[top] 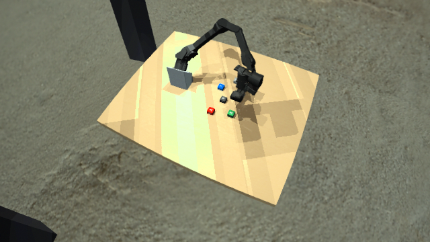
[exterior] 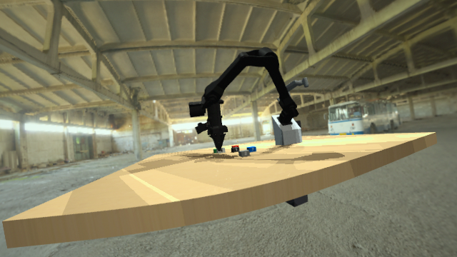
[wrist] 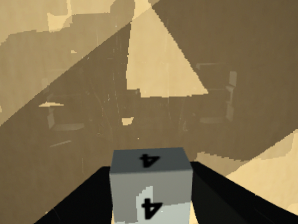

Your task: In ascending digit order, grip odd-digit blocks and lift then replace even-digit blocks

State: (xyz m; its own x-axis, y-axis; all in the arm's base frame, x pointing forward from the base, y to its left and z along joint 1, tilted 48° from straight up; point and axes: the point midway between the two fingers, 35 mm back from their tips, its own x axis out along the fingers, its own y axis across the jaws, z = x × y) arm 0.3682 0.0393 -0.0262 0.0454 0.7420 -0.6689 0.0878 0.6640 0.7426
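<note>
My gripper tip is now 2 cm past the green block, 12 cm to the left of it and 1 cm above it. The rest, counted from my gripper tip: black block 9 cm behind, 4 cm to the right, 1 cm below; then grey block 7 cm behind, 11 cm to the left, 1 cm below; then white block 1 cm behind.
</note>
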